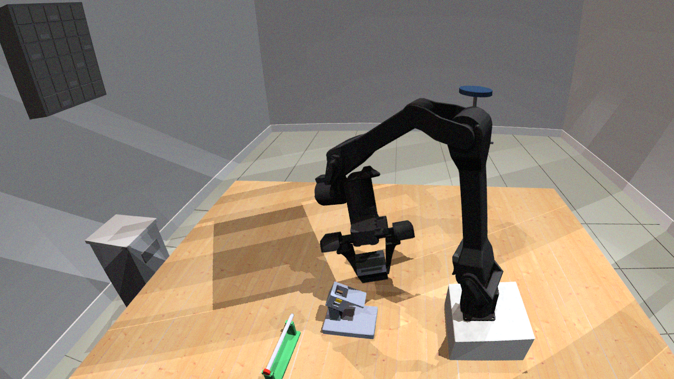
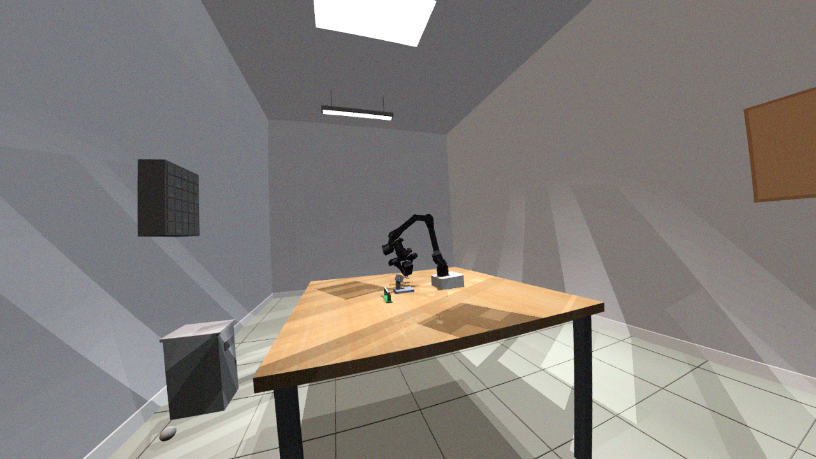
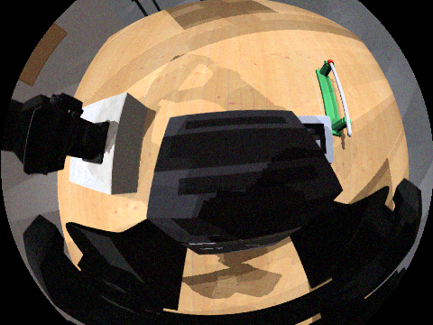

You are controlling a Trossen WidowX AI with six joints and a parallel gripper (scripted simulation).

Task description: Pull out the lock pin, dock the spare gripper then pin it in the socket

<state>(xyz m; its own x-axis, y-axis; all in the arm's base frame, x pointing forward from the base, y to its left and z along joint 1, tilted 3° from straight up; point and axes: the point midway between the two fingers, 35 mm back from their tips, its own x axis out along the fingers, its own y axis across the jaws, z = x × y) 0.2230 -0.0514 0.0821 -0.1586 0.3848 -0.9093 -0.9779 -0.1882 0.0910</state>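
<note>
The green cradle lies 16 cm ahead of my gripper tip, 17 cm to the left of it and 8 cm below it. From my gripper tip the other things lie so: spare gripper: 1 cm to the right, 1 cm above; then grey mount: 5 cm ahead, 5 cm to the left, 6 cm below.
</note>
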